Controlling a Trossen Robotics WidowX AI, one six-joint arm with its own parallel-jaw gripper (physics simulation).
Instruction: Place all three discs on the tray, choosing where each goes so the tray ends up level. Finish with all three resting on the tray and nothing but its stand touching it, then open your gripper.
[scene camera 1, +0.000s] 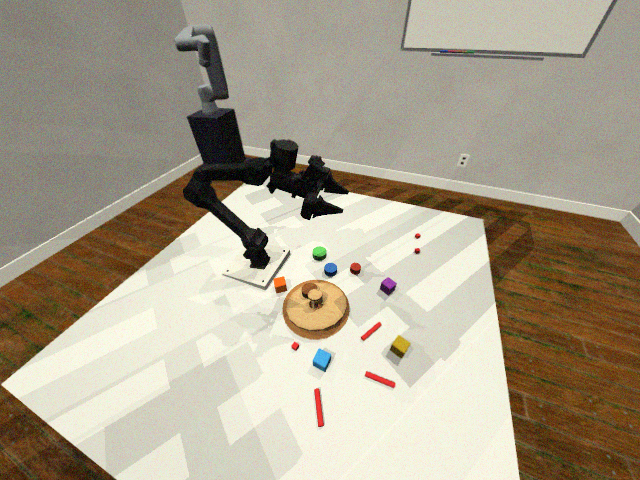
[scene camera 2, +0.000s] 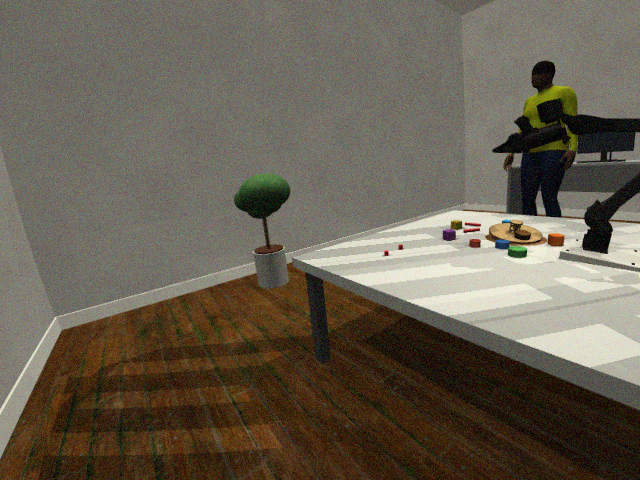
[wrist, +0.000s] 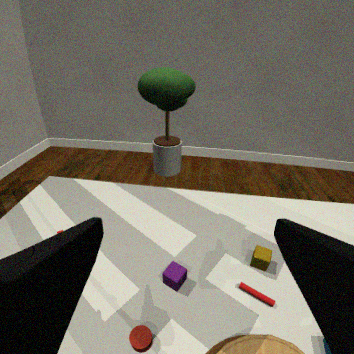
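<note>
A green disc (scene camera 1: 319, 252) (scene camera 2: 516, 251), a blue disc (scene camera 1: 330, 268) (scene camera 2: 501, 243) and a red disc (scene camera 1: 355, 268) (scene camera 2: 474, 242) (wrist: 141, 338) lie apart on the table, beside the round wooden tray (scene camera 1: 330, 315) (scene camera 2: 498, 232) (wrist: 260, 345). The tray bears a central knob (scene camera 1: 314, 295) (scene camera 2: 515, 223) and a dark brown round piece (scene camera 1: 309, 289) (scene camera 2: 522, 235) on the robot's side of it. How far the tray tilts is hard to tell, and its stand is hidden. My gripper (scene camera 1: 344, 201) (scene camera 2: 494, 150) (wrist: 190, 226) is open and empty, high above the table.
An orange cube (scene camera 1: 280, 284) is near the tray's robot side. A blue cube (scene camera 1: 322, 359), purple cube (scene camera 1: 388, 285) and yellow cube (scene camera 1: 400, 346) stand around it, with several red sticks (scene camera 1: 371, 331) and small red cubes (scene camera 1: 295, 345). A person (scene camera 2: 549, 118) stands behind the table.
</note>
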